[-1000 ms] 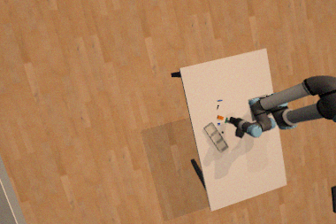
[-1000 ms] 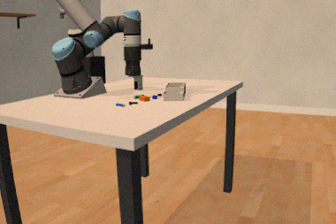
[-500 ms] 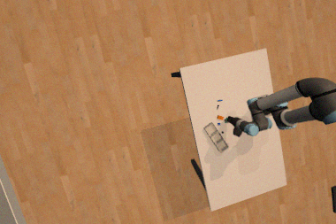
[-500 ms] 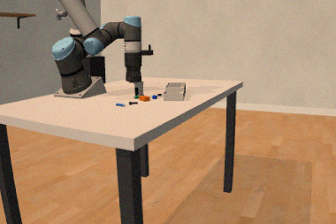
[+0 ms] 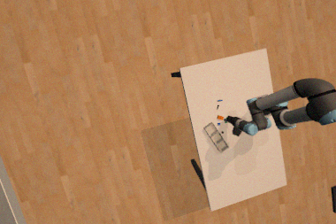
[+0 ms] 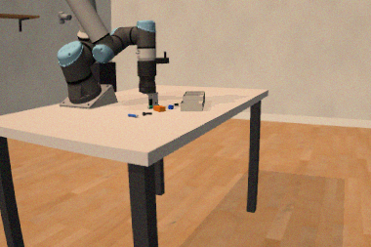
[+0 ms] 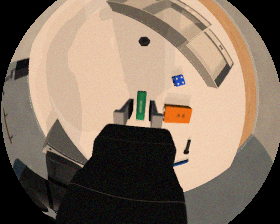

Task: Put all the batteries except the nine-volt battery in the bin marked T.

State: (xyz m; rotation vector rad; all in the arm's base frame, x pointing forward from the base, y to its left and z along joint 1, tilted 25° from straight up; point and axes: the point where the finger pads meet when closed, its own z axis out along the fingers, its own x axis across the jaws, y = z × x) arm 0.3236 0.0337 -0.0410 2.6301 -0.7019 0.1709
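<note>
Now: the green piece 1 cm below my hand. From my hand the other things lie so: grey bin: 12 cm ahead, 12 cm to the left; then orange block: 4 cm ahead, 3 cm to the right, 1 cm below; then black screw: 5 cm ahead, 13 cm to the right, 1 cm below.
</note>
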